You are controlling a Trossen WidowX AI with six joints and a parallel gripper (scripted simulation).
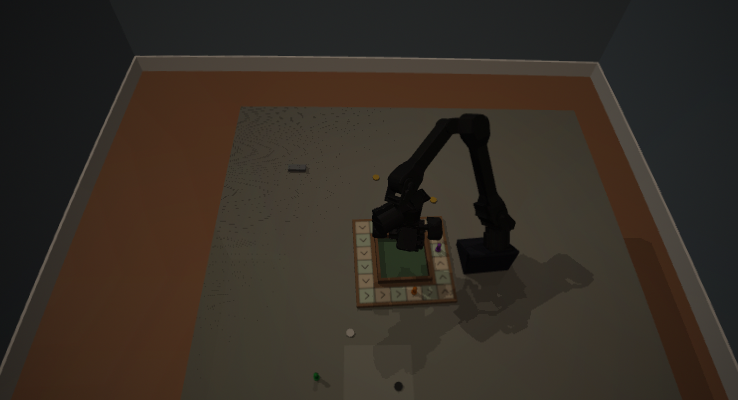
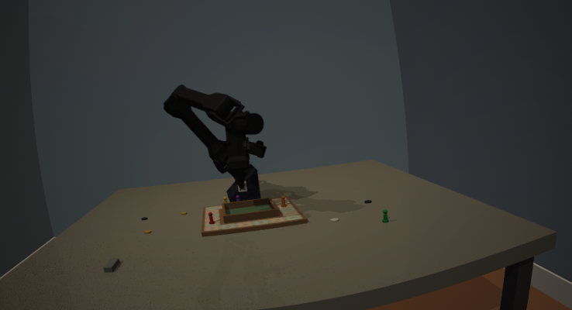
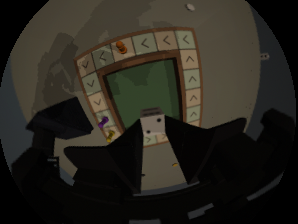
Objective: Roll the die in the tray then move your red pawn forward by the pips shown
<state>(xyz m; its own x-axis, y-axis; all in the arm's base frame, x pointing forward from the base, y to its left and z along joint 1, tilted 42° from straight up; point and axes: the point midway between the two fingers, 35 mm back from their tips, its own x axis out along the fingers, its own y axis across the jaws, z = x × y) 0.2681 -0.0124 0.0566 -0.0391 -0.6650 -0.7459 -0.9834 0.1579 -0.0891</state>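
Right now the red pawn is 11 cm to the right of my gripper tip, 6 cm below it and 6 cm ahead of it. Round my gripper tip: green tray 8 cm below, 1 cm to the left; white die right at my gripper tip; purple pawn 11 cm behind, 6 cm below.
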